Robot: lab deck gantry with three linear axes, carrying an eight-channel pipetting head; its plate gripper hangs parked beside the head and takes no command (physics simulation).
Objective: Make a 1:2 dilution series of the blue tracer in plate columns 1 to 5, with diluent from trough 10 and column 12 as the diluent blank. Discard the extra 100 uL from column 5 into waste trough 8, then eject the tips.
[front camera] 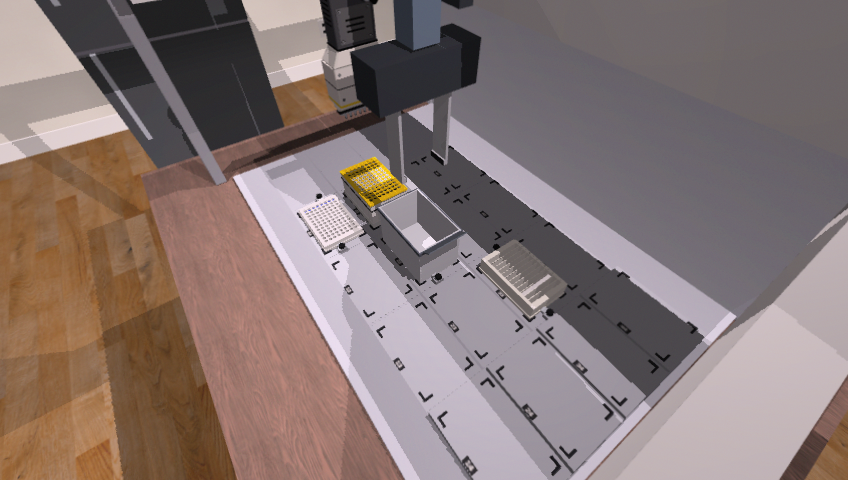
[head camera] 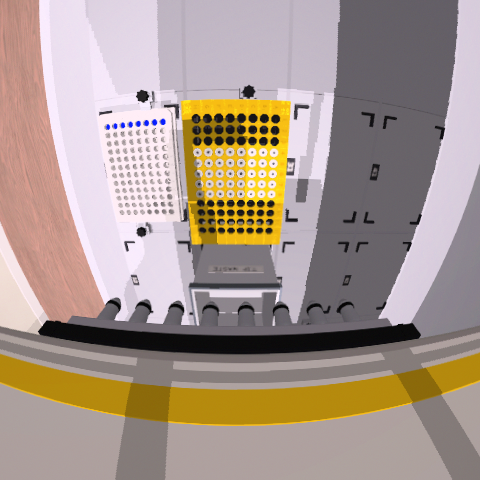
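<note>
The white well plate has blue liquid in the wells along its far edge; its other wells look pale. The yellow tip rack beside it has several rows of white tips between dark empty rows. The pale trough reservoir stands right of centre in the front view; its liquid levels cannot be told. The pipetting head is high at the back; its nozzles look bare, on the near side of the rack. My parked plate gripper hangs beside the head, fingers apart, with nothing between them.
The open grey tip waste box stands next to the tip rack, between it and the reservoir, and rises above the deck. Black locating knobs stand beside the labware. A wooden ledge borders the deck.
</note>
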